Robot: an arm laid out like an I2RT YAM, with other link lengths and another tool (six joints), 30 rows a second.
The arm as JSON. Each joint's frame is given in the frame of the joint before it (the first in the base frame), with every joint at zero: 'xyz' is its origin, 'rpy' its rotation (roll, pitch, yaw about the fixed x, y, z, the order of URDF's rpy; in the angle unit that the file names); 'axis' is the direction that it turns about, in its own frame. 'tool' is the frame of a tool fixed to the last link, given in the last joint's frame.
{
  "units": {
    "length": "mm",
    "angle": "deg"
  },
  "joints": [
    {
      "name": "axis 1",
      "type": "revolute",
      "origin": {
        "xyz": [
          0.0,
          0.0,
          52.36
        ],
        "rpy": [
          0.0,
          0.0,
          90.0
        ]
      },
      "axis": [
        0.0,
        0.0,
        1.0
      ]
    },
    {
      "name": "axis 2",
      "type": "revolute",
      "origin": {
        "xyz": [
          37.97,
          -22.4,
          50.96
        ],
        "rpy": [
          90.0,
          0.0,
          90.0
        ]
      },
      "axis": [
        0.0,
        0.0,
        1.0
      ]
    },
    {
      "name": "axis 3",
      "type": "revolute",
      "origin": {
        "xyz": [
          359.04,
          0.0,
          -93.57
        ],
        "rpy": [
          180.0,
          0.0,
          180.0
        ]
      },
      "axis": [
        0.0,
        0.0,
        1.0
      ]
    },
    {
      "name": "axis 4",
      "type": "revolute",
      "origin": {
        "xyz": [
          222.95,
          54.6,
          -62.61
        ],
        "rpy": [
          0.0,
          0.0,
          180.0
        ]
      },
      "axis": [
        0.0,
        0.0,
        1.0
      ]
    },
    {
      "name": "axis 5",
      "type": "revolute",
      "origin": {
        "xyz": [
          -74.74,
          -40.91,
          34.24
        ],
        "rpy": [
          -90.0,
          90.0,
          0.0
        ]
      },
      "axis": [
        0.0,
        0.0,
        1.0
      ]
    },
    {
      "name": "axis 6",
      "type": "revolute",
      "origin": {
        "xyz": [
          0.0,
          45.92,
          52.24
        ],
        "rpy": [
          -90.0,
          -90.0,
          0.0
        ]
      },
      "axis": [
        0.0,
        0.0,
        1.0
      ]
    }
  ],
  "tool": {
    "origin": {
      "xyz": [
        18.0,
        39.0,
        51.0
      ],
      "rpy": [
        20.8,
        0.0,
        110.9
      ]
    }
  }
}
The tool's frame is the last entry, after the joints.
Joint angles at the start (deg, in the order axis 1, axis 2, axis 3, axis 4, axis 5, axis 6): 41.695 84.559 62.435 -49.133 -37.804 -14.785
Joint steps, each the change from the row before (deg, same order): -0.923 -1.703 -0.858 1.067 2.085 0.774; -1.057 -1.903 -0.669 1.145 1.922 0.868; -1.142 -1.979 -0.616 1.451 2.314 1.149; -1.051 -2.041 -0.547 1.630 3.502 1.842; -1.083 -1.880 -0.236 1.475 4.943 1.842; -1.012 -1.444 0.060 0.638 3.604 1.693; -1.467 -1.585 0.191 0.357 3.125 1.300; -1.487 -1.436 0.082 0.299 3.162 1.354; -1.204 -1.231 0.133 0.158 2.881 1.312; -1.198 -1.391 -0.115 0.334 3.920 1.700
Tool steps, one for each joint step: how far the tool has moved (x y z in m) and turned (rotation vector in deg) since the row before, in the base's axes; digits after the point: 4 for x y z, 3 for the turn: 0.0011 -0.0061 -0.0001 -0.364 -2.246 -2.210; 0.0014 -0.0062 0.0017 0.058 -2.419 -2.434; 0.0026 -0.0061 0.0020 0.062 -2.779 -2.980; 0.0042 -0.0059 0.0017 -0.507 -3.202 -4.083; 0.0070 -0.0066 0.0015 -1.329 -3.909 -5.026; 0.0052 -0.0060 0.0028 -0.847 -2.501 -4.304; 0.0049 -0.0079 0.0042 -0.522 -2.470 -4.282; 0.0047 -0.0083 0.0034 -0.635 -2.176 -4.444; 0.0038 -0.0074 0.0033 -0.554 -1.823 -4.014; 0.0043 -0.0089 0.0024 -0.928 -2.136 -5.023
